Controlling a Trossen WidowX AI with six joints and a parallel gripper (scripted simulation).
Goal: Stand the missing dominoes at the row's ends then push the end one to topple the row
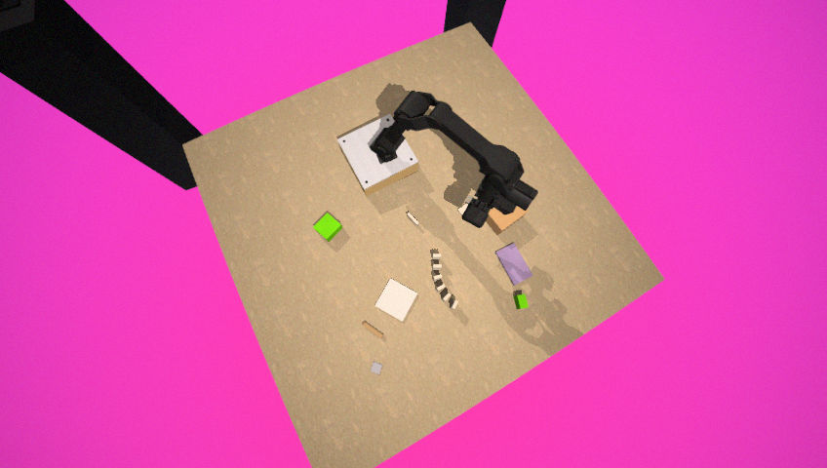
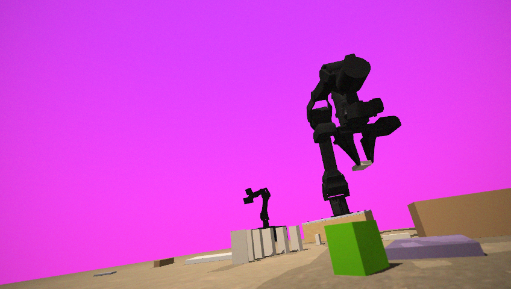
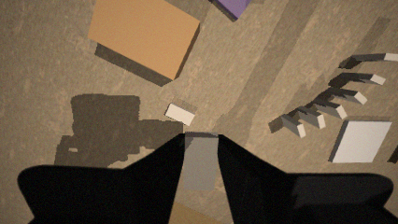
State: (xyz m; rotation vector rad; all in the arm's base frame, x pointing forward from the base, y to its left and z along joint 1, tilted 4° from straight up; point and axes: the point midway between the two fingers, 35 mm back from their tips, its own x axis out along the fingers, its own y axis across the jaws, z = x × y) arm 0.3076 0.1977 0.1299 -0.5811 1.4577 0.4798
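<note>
Now: the orange box 30 mm ahead of my gripper tip, 120 mm to the left of it and 130 mm below it. Also, from my gripper tip: white tile (160 mm ahead, 330 mm to the right, 150 mm below); then purple slab (190 mm ahead, 80 mm to the left, 150 mm below); then small green cube (310 mm ahead, 40 mm to the left, 140 mm below).
</note>
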